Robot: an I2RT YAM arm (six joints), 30 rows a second.
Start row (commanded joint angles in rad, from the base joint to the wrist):
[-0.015, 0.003, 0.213, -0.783, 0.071, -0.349]
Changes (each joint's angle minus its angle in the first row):
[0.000, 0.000, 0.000, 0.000, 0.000, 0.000]
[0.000, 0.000, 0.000, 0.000, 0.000, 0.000]
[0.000, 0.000, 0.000, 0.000, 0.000, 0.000]
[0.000, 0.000, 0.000, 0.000, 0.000, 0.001]
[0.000, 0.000, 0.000, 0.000, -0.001, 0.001]
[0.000, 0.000, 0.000, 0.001, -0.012, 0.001]
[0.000, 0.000, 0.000, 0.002, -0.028, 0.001]
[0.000, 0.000, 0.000, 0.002, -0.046, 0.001]
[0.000, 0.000, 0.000, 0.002, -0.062, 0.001]
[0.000, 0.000, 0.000, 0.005, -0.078, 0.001]
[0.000, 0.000, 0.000, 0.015, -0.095, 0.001]
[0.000, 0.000, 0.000, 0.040, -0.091, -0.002]
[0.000, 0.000, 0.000, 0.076, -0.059, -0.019]
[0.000, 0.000, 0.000, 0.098, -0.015, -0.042]
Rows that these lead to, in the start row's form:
[-0.015, 0.003, 0.213, -0.783, 0.071, -0.349]
[-0.015, 0.003, 0.213, -0.783, 0.071, -0.349]
[-0.015, 0.003, 0.213, -0.783, 0.071, -0.349]
[-0.015, 0.003, 0.213, -0.783, 0.071, -0.348]
[-0.015, 0.003, 0.213, -0.783, 0.070, -0.348]
[-0.015, 0.003, 0.213, -0.782, 0.059, -0.348]
[-0.015, 0.003, 0.213, -0.781, 0.043, -0.348]
[-0.015, 0.003, 0.213, -0.781, 0.025, -0.348]
[-0.015, 0.003, 0.213, -0.781, 0.009, -0.348]
[-0.015, 0.003, 0.213, -0.778, -0.007, -0.348]
[-0.015, 0.003, 0.213, -0.768, -0.024, -0.348]
[-0.015, 0.003, 0.213, -0.743, -0.020, -0.351]
[-0.015, 0.003, 0.213, -0.707, 0.012, -0.368]
[-0.015, 0.003, 0.213, -0.685, 0.056, -0.391]

